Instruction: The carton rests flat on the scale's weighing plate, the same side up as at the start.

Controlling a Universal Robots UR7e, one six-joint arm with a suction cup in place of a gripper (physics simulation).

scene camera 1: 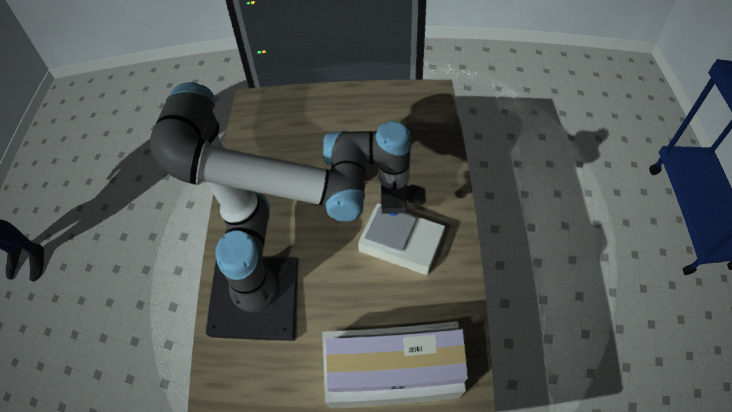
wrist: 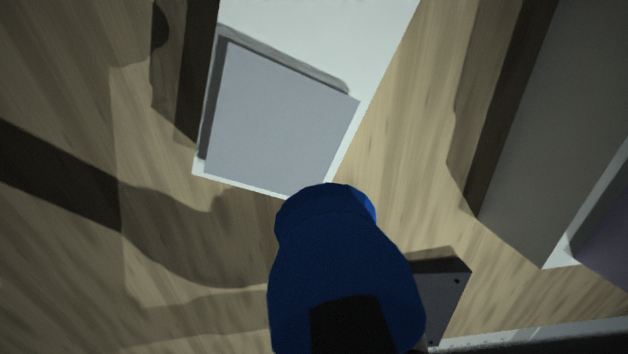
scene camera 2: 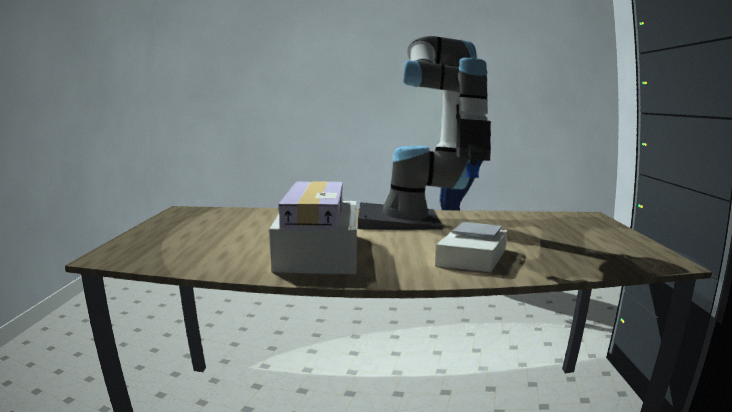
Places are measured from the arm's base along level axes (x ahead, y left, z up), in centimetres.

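Where they show: hand at its tool point: (wrist: 326, 228) (scene camera 2: 472, 176); arm's base at its link origin: (scene camera 1: 253, 289) (scene camera 2: 405, 214).
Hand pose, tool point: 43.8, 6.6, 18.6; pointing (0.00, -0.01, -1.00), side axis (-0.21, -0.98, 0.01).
Each offset is from my tool point to the top centre of the thing, as dx, dy, dz. "spot": to the spot under its first point. Level surfaces: height alone.
The lilac carton {-8.4, -39.7, -4.6} (scene camera 1: 379, 362) (scene camera 2: 309, 213), with an orange stripe and white label, sits in or on a large white box {-9.0, -38.9, -10.3} (scene camera 1: 394, 399) (scene camera 2: 313, 251). Its label side faces up, arrows on its end face point up, and it looks tipped slightly toward scene camera 2. A corner of the carton (wrist: 607, 250) shows in the wrist view. The scale {+2.9, +0.3, -13.7} (scene camera 1: 426, 240) (scene camera 2: 463, 256) (wrist: 320, 30) is a low white body with a raised grey weighing plate {spot: -0.7, +1.6, -13.8} (scene camera 1: 389, 230) (scene camera 2: 477, 229) (wrist: 280, 115), which bears nothing. My blue suction cup (scene camera 1: 393, 213) (scene camera 2: 472, 176) (wrist: 327, 187) hangs well above the scale, open and empty.
The wooden table {dz -20.8} (scene camera 1: 286, 122) (scene camera 2: 204, 245) carries the arm's dark base plate (scene camera 1: 281, 327) (scene camera 2: 368, 217) (wrist: 440, 300). A dark cabinet (scene camera 1: 332, 35) (scene camera 2: 681, 87) stands beyond one table end. A blue cart (scene camera 1: 709, 204) stands to the right in scene camera 1.
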